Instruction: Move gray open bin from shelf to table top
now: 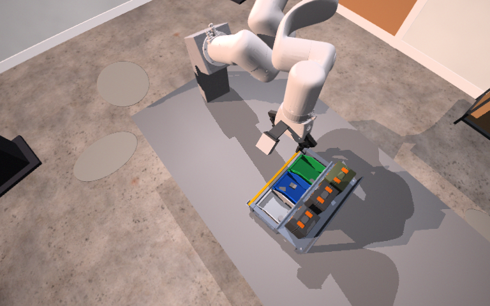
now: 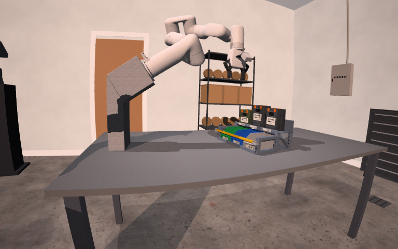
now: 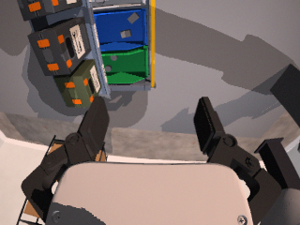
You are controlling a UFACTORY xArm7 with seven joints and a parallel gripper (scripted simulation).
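Now: the yellow bar 32 cm below my hand. From my hand the other things lie so: gray open bin (10 cm ahead, 12 cm to the right, 34 cm below); then green bin (11 cm ahead, 11 cm to the left, 34 cm below); then blue bin (10 cm ahead, 1 cm to the right, 34 cm below).
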